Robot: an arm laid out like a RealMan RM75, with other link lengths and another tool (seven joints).
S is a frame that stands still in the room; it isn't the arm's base.
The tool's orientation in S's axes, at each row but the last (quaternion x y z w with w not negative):
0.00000, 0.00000, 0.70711, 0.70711
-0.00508, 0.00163, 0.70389, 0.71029
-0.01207, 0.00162, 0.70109, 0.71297
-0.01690, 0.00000, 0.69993, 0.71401
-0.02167, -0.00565, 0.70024, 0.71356
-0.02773, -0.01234, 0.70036, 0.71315
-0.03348, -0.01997, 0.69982, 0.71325
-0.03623, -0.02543, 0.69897, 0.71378
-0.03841, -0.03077, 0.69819, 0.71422
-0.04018, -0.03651, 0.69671, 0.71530
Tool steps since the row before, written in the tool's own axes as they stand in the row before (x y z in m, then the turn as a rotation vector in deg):
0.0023, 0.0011, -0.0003, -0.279, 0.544, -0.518
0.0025, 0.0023, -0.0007, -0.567, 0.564, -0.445
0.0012, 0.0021, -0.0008, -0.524, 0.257, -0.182
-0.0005, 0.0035, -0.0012, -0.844, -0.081, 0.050
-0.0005, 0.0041, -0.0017, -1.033, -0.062, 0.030
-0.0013, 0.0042, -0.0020, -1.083, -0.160, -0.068
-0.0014, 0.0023, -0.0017, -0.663, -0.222, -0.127
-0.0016, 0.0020, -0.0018, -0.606, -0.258, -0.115
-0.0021, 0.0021, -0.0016, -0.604, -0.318, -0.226
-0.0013, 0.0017, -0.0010, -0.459, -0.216, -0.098
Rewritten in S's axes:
-0.0011, 0.0023, -0.0003, -0.544, -0.279, -0.518
-0.0023, 0.0025, -0.0007, -0.567, -0.566, -0.442
-0.0021, 0.0012, -0.0009, -0.263, -0.523, -0.176
-0.0035, -0.0005, -0.0013, 0.063, -0.844, 0.072
-0.0040, -0.0005, -0.0018, 0.041, -1.033, 0.055
-0.0041, -0.0013, -0.0022, 0.143, -1.087, -0.036
-0.0022, -0.0014, -0.0018, 0.218, -0.669, -0.098
-0.0019, -0.0016, -0.0019, 0.254, -0.613, -0.083
-0.0020, -0.0021, -0.0018, 0.324, -0.614, -0.188
-0.0016, -0.0013, -0.0012, 0.213, -0.465, -0.072

